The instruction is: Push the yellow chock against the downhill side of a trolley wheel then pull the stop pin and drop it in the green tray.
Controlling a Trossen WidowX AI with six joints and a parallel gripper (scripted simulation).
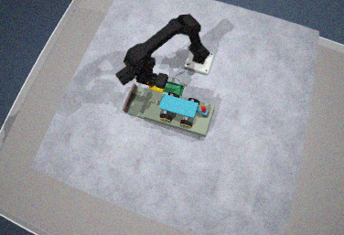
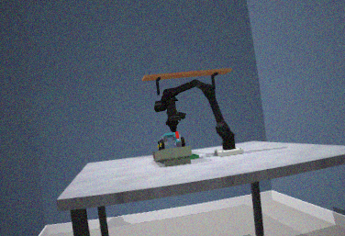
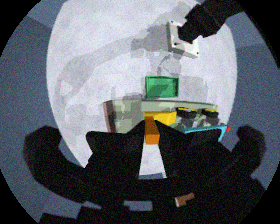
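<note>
The red-headed stop pin is 270 mm to the left of my gripper tip, 30 mm ahead of it and 10 mm below it. Round my gripper tip: brown ramp lip (120 mm below, 110 mm to the right, 60 mm ahead); trolley (160 mm to the left, 50 mm ahead, 30 mm below); yellow chock (20 mm to the left, 10 mm below).
</note>
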